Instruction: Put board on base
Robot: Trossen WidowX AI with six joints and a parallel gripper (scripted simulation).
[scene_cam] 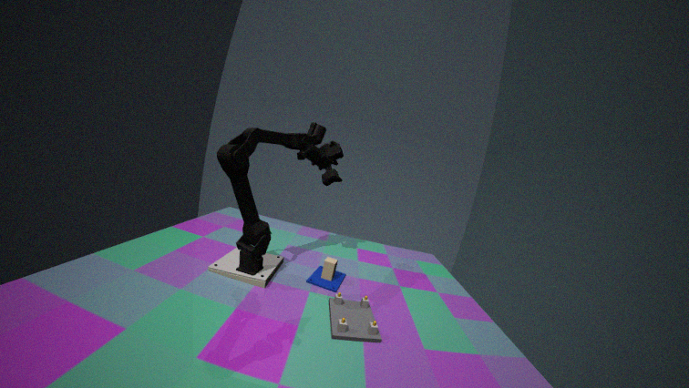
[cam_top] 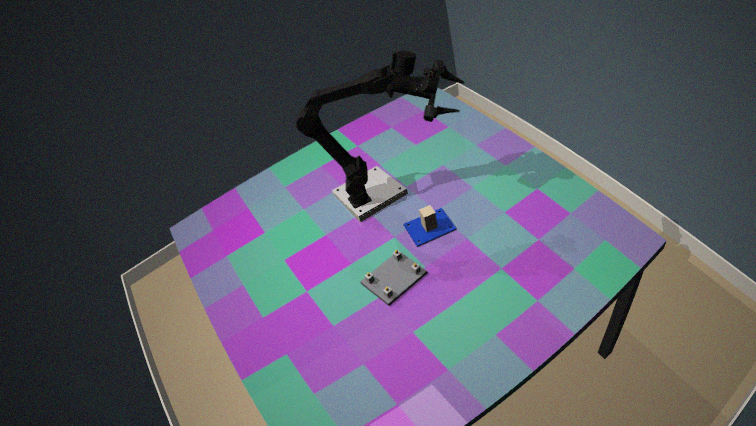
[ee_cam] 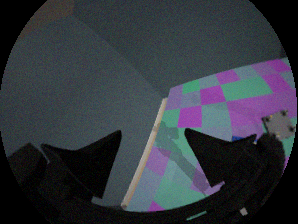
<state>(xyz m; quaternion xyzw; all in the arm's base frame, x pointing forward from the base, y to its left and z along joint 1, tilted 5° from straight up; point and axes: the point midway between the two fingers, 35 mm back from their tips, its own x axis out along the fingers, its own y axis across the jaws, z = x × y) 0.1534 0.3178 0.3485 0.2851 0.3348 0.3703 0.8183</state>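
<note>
Right now my gripper tip is 8 cm short of the flat blue board, 21 cm to the left of it and 35 cm above it. The rest, counted from my gripper tip: grey base (20 cm ahead, 39 cm to the right, 36 cm below).
</note>
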